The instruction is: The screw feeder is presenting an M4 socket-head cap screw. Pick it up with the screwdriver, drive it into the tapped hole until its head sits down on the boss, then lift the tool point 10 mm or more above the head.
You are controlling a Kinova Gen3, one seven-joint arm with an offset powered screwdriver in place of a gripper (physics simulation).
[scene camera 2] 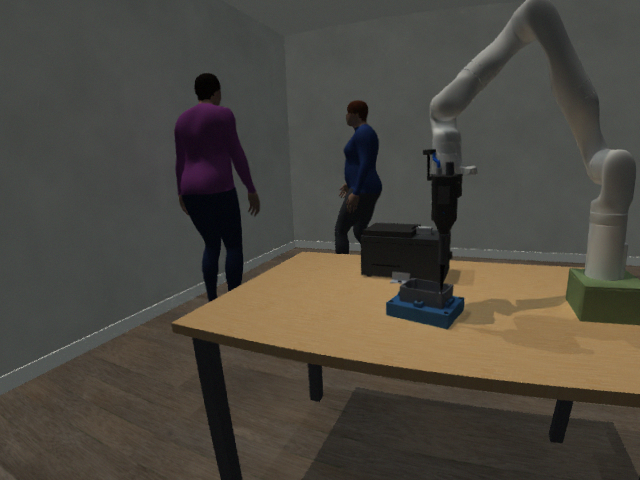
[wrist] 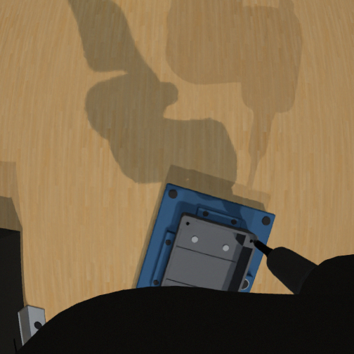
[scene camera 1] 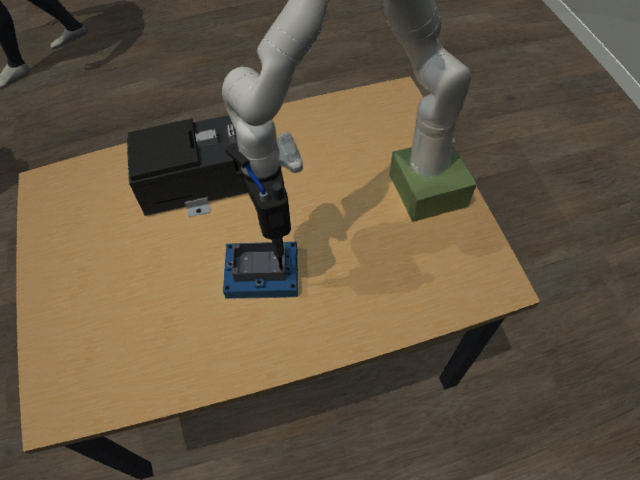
Labels:
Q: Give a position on a blue fixture plate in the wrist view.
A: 170,209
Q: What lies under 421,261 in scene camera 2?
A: A black screw feeder.

